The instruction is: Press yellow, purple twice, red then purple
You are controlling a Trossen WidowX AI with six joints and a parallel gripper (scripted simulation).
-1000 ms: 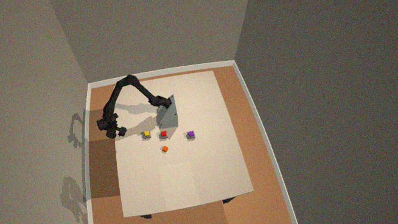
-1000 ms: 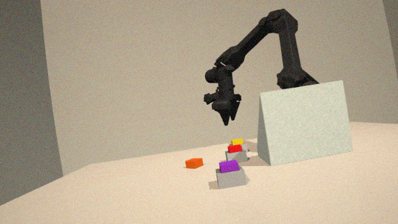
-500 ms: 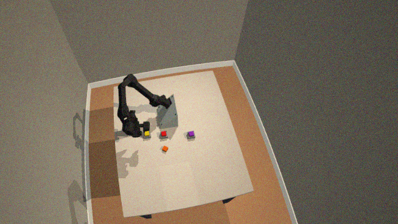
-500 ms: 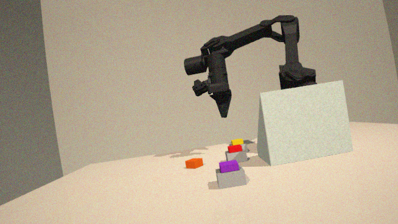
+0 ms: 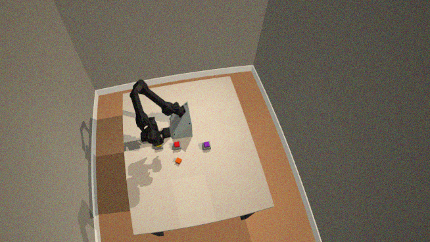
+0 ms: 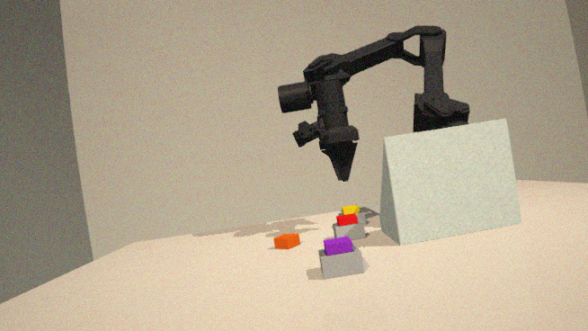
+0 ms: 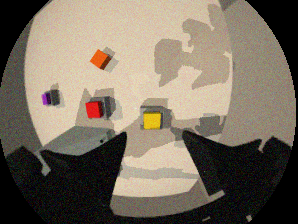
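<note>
Right now the yellow button is 10 mm behind my gripper tip and 60 mm below it. From my gripper tip the other things lie so: purple button (100 mm ahead, 300 mm to the left, 60 mm below); orange block (140 mm ahead, 90 mm to the left, 80 mm below); red button (40 mm ahead, 120 mm to the left, 60 mm below).
</note>
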